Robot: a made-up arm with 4 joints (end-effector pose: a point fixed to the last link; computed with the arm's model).
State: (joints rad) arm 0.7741 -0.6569 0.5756 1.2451
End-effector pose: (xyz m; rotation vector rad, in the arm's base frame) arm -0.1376 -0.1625 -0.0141 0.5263 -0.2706 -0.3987
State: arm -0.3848 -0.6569 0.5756 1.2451
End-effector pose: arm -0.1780 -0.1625 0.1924 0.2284 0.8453 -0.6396
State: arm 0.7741 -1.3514 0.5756 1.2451
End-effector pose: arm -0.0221 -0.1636 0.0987 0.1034 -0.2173 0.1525
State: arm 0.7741 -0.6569 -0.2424 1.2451
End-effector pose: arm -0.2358 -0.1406 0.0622 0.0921 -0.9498 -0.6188
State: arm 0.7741 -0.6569 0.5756 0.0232
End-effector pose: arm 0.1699 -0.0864 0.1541 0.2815 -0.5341 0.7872
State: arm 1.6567 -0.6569 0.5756 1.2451
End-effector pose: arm 0.0162 -0.1625 -0.0715 0.6807 -1.1192 -0.1430
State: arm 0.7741 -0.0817 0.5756 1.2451
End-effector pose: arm -0.2147 -0.0820 -0.0895 0.8683 -0.3006 -0.8629
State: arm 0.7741 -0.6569 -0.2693 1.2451
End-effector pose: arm -0.2394 -0.1386 0.0636 0.0767 -0.9717 -0.6252
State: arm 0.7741 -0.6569 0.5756 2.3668
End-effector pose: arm -0.3644 0.0788 0.0158 0.6454 0.0556 -1.4843
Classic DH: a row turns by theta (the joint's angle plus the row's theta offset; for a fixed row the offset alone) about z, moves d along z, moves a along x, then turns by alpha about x. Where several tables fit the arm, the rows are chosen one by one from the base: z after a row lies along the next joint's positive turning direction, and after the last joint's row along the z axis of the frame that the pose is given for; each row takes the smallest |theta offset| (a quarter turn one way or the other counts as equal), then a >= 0, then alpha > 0; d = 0 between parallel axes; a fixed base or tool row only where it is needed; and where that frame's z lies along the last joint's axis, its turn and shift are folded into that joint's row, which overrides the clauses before.
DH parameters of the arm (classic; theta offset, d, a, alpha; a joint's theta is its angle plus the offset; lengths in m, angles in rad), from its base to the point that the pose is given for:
base (fixed): 0 0.12 0 1.5708
joint 1: 0 -0.06 -0.11 1.5708
joint 2: -1.5708 -0.03 0.03 -1.5708
joint 3: 0 0.08 -0.01 1.5708
joint 4: -0.1283 0 -0.3126 3.1416
tool (fixed): -1.6991 0.06 0 0

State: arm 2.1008 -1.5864 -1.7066 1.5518
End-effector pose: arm 0.0362 -0.1707 -0.0946 0.0275 2.4755 -0.0119
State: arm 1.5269 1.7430 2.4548 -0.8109
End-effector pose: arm 0.1385 -0.2918 0.0873 -0.7610 2.1674 -0.2000
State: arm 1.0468 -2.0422 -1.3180 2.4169
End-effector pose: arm 0.0442 -0.1407 -0.0920 0.9933 -2.0144 0.1492
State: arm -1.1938 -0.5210 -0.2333 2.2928
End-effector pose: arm -0.0884 0.1480 0.4798 -1.0455 0.6025 -1.4596
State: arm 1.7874 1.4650 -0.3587 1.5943
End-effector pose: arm -0.0723 0.2908 -0.0222 2.0357 -0.1205 -2.3466
